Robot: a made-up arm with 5 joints.
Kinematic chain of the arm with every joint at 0, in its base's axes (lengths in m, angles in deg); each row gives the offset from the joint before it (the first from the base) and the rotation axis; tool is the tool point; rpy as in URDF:
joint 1: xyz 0.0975 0 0.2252 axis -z
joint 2: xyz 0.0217 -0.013 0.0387 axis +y
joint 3: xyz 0.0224 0 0.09 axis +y
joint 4: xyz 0.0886 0 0.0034 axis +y
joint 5: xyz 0.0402 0.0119 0 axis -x
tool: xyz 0 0 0 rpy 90 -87.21 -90
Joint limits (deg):
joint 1: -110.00..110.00
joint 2: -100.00..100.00
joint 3: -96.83..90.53
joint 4: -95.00..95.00
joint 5: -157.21..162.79
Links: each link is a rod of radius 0.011 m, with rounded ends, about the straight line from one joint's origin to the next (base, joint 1, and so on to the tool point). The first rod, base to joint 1, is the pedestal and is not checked.
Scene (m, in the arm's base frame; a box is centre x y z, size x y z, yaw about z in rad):
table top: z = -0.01
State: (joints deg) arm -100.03 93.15 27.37 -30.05 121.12
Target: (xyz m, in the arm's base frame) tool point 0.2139 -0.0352 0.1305
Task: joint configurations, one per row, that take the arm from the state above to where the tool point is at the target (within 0.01 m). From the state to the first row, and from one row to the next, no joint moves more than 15 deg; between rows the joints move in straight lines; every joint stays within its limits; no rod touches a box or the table.
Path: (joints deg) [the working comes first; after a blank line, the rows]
Joints at the target: 16.31 81.46 16.81 -33.20 121.12
Straight joint move there: clear.

1: -85.49 91.69 26.05 -30.44 121.12
2: -70.95 90.23 24.73 -30.84 121.12
3: -56.40 88.76 23.41 -31.23 121.12
4: -41.86 87.30 22.09 -31.63 121.12
5: -27.32 85.84 20.77 -32.02 121.12
6: -12.78 84.38 19.45 -32.41 121.12
7: 1.77 82.92 18.13 -32.81 121.12
8: 16.31 81.46 16.81 -33.20 121.12

